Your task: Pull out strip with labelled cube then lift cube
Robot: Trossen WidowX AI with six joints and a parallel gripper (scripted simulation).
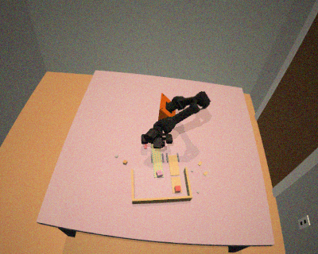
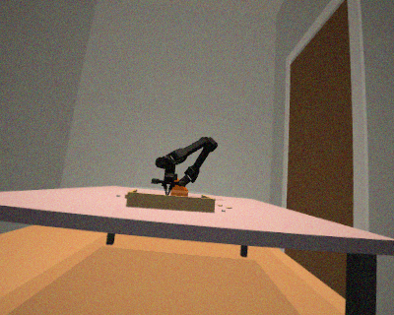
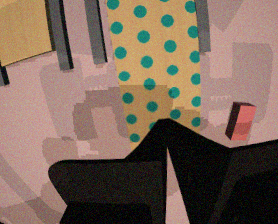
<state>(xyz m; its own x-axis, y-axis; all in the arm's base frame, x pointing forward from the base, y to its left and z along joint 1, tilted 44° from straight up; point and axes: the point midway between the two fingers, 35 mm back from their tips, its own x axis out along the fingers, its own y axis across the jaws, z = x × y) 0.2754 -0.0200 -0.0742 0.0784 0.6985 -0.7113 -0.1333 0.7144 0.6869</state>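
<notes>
My gripper tip is now 19 cm short of the pink labelled cube, 3 cm to the right of it and 2 cm below it. From my gripper tip the other things lie so: plain yellow strip (12 cm ahead, 12 cm to the left).
</notes>
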